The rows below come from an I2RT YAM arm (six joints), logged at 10 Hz.
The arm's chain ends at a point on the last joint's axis. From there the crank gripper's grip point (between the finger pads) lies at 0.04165 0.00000 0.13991 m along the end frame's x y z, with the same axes.
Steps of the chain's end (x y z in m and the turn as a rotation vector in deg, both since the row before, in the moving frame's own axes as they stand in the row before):
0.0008, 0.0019, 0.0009, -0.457, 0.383, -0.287
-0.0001, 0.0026, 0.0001, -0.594, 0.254, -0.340
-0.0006, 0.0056, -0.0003, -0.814, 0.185, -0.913
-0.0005, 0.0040, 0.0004, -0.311, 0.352, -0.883
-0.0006, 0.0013, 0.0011, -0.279, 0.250, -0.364
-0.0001, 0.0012, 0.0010, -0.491, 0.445, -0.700
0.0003, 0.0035, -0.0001, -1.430, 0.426, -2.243
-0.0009, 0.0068, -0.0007, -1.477, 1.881, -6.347
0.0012, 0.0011, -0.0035, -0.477, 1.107, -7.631
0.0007, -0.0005, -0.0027, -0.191, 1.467, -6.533
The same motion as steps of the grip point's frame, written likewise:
0.0017, 0.0028, 0.0006, -0.457, 0.383, -0.287
0.0005, 0.0038, -0.0001, -0.594, 0.254, -0.340
-0.0001, 0.0069, -0.0004, -0.814, 0.185, -0.913
0.0004, 0.0041, 0.0001, -0.311, 0.352, -0.883
0.0000, 0.0017, 0.0009, -0.279, 0.250, -0.364
0.0010, 0.0019, 0.0007, -0.491, 0.445, -0.700
0.0014, 0.0053, -0.0004, -1.430, 0.426, -2.243
0.0036, 0.0055, -0.0021, -1.477, 1.881, -6.347
0.0036, -0.0035, -0.0043, -0.477, 1.107, -7.631
0.0040, -0.0050, -0.0038, -0.191, 1.467, -6.533

